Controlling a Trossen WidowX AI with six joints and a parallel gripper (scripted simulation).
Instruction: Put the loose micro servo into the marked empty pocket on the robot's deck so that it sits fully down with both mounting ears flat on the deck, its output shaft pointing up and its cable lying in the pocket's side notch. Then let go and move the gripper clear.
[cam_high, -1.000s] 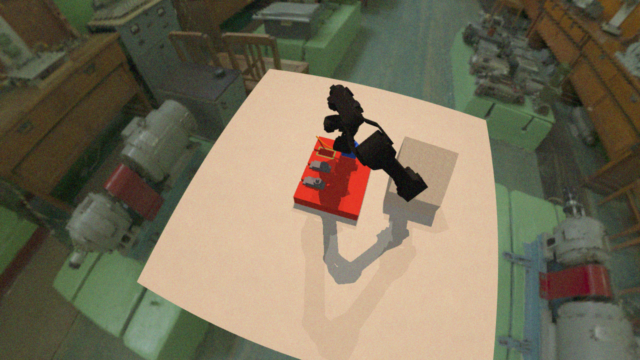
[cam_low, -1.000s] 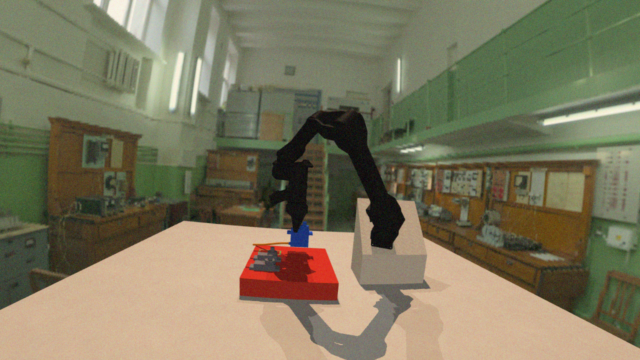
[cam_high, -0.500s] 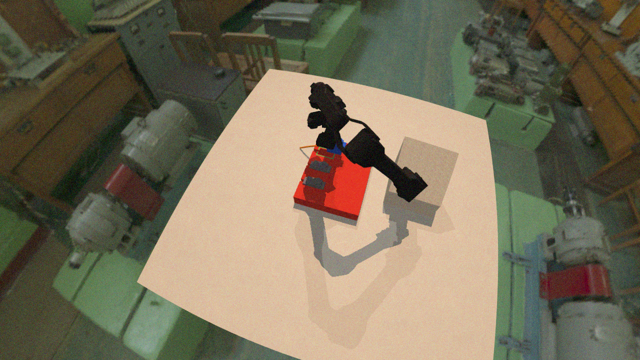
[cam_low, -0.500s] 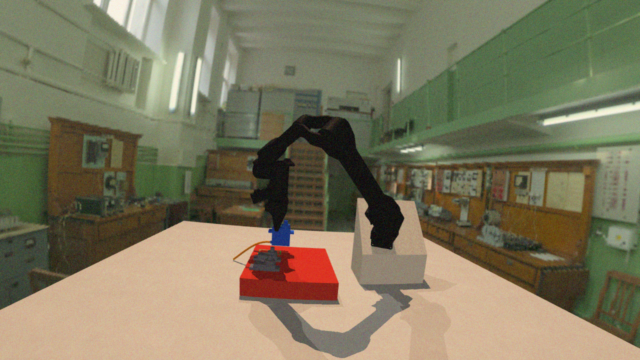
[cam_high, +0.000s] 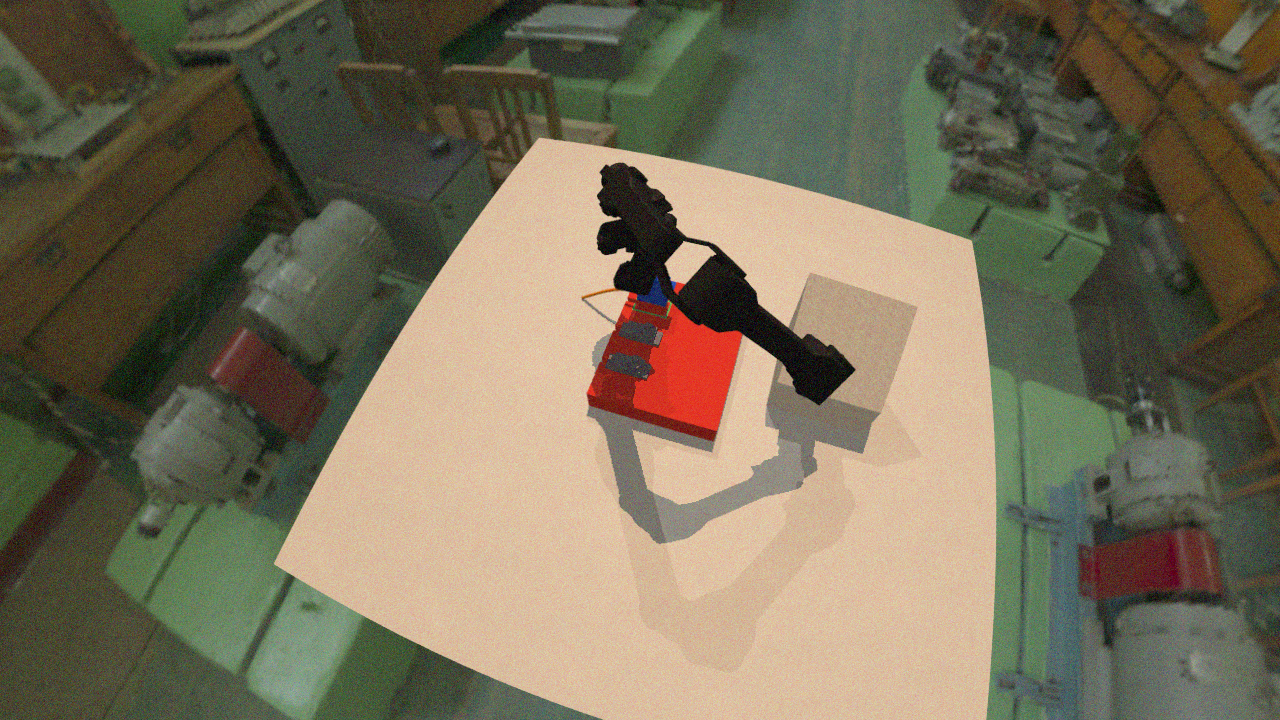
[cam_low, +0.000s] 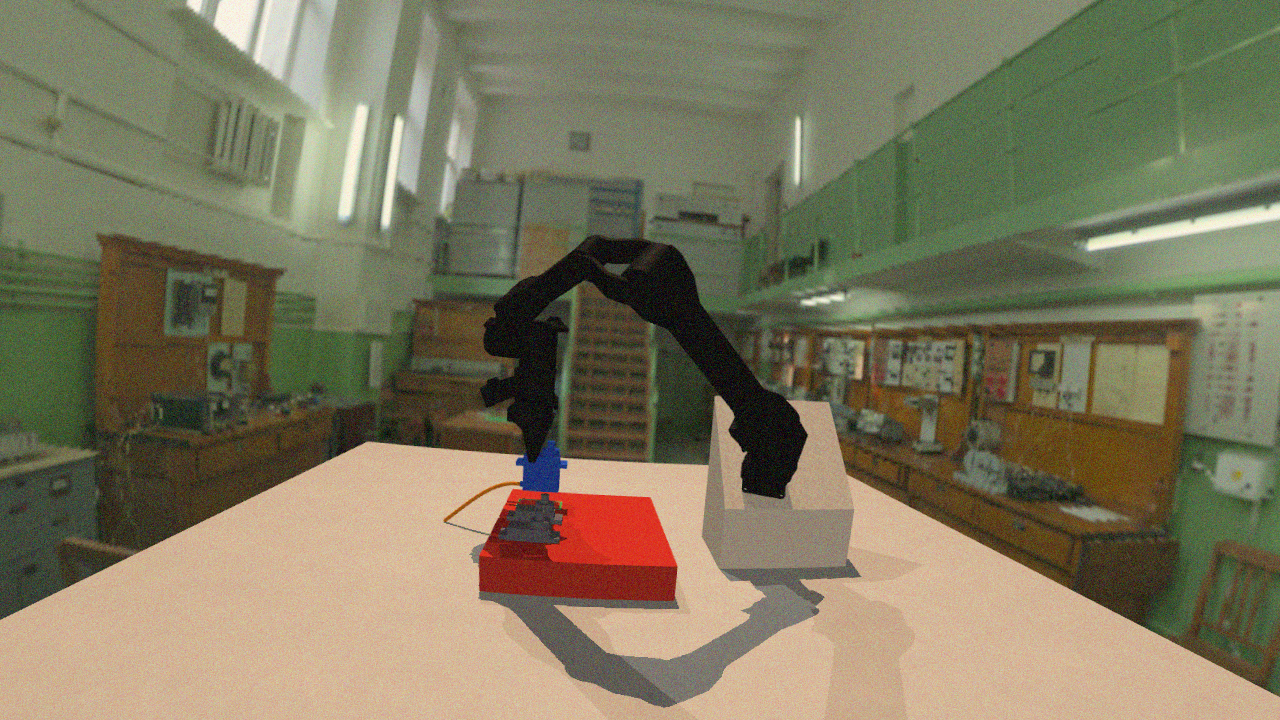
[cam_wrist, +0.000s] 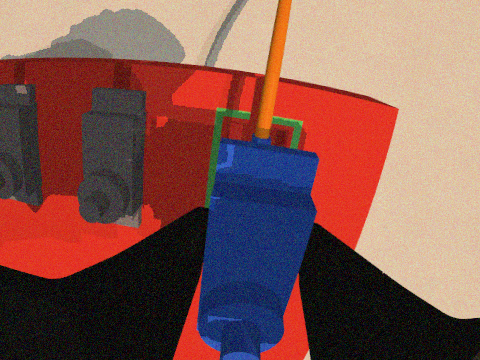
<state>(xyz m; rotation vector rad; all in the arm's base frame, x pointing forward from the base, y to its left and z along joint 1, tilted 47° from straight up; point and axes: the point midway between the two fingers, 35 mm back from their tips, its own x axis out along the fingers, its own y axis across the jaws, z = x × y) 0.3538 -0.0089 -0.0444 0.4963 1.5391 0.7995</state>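
My gripper tip is now 130 mm past the red deck, 100 mm above it and 60 mm to the right of it.
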